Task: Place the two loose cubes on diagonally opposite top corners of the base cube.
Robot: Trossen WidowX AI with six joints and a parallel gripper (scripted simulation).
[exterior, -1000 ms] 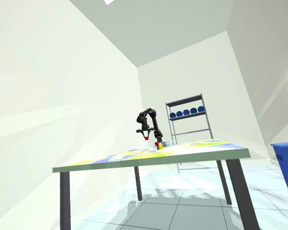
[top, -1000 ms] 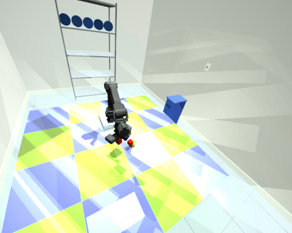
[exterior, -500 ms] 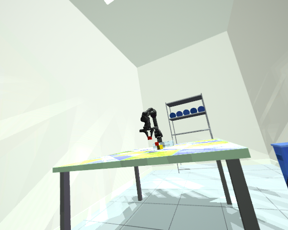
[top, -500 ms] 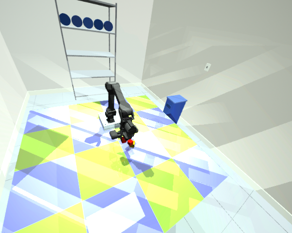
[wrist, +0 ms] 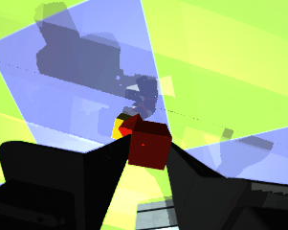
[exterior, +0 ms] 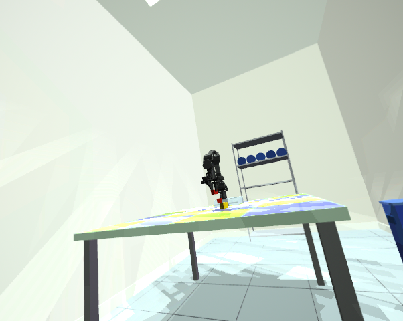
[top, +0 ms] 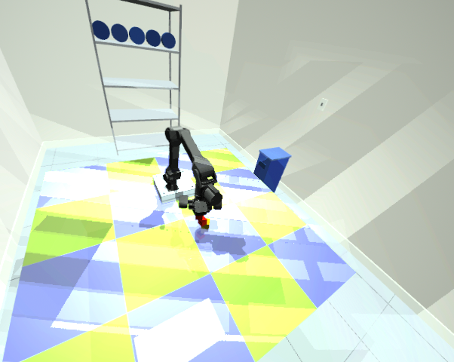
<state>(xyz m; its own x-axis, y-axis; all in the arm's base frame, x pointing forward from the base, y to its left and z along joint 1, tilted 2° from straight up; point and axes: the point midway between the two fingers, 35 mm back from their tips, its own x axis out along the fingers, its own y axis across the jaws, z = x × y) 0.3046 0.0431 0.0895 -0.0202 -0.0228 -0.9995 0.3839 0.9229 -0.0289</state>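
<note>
The yellow base cube is 10 cm below my gripper tip, 5 cm to the left of it and 1 cm behind it.
</note>
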